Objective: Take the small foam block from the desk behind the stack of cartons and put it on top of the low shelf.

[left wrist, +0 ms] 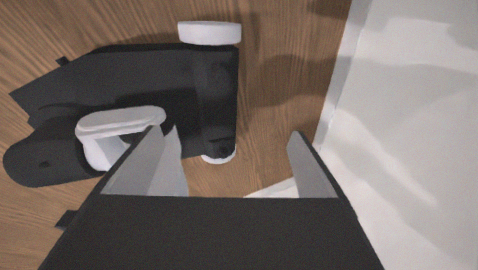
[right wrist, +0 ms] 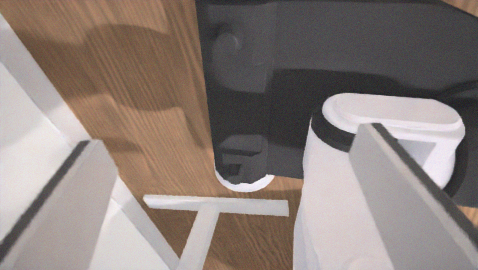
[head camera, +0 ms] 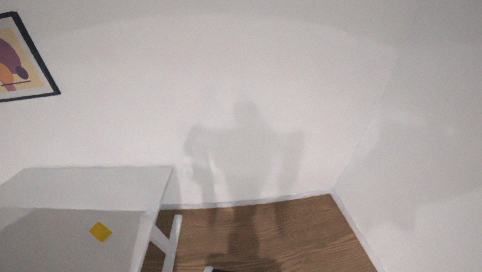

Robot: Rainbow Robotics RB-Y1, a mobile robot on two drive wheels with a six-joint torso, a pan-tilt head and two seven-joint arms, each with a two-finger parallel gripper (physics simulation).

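Places are measured from the robot's base along level axes (x ahead, y right, z down), in millimetres.
Pixels of known places: left gripper, fingertip midpoint: (left wrist: 227,137); right gripper, fingertip midpoint: (right wrist: 232,147).
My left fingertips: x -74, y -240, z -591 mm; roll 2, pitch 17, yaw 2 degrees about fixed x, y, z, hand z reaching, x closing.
Note:
Behind a point stands the place of what it marks.
The small foam block (head camera: 100,232) @[y -743, x 23, z -765 mm] is yellow and lies on the grey-white desk (head camera: 95,185) @[y -1106, x 299, z -720 mm], near its right side, at the lower left of the head view. My left gripper (left wrist: 227,137) @[y -240, x -74, z -591 mm] is open, with nothing between its fingers; floor and part of my dark base show beyond it. My right gripper (right wrist: 232,147) @[y 257, x -91, z -588 mm] is open and empty too, above the floor and my base. Neither gripper shows in the head view, and the block does not show in the wrist views, so both are apart from it. The stack of cartons and the low shelf do not show.
White desk legs (head camera: 172,242) stand on the wooden floor (head camera: 300,230) @[y 541, x 489, z 0 mm] at the desk's right end. A white foot bar (right wrist: 250,206) lies near my base (right wrist: 240,115) @[y -11, x -9, z -191 mm] in the right wrist view. Walls (head camera: 310,75) @[y 343, x 828, z -1353 mm] (left wrist: 425,150) @[y 67, x 773, z -548 mm] meet in a corner ahead right. A framed picture (head camera: 41,62) @[y -1227, x 500, z -1527 mm] hangs upper left.

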